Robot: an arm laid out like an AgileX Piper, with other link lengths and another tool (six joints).
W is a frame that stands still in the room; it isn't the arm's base.
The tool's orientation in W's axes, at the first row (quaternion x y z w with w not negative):
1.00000 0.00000 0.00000 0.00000
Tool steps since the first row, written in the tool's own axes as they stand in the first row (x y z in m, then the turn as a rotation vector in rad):
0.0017 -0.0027 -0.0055 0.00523 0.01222 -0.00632
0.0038 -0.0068 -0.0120 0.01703 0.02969 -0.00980
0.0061 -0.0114 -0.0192 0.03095 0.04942 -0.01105
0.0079 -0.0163 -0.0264 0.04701 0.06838 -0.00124
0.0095 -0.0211 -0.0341 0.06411 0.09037 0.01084
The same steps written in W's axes. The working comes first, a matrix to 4 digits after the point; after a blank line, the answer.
The tool's axes in the first row as the columns of a matrix, in W's axes (used below as rounded here):
1.0000 0.0000 0.0000
0.0000 -1.0000 0.0000
0.0000 0.0000 -1.0000

0.0017 0.0027 0.0055 0.00523 -0.01222 0.00632
0.0038 0.0068 0.0120 0.01703 -0.02969 0.00980
0.0061 0.0114 0.0192 0.03095 -0.04942 0.01105
0.0079 0.0163 0.0264 0.04701 -0.06838 0.00124
0.0095 0.0211 0.0341 0.06411 -0.09037 -0.01084

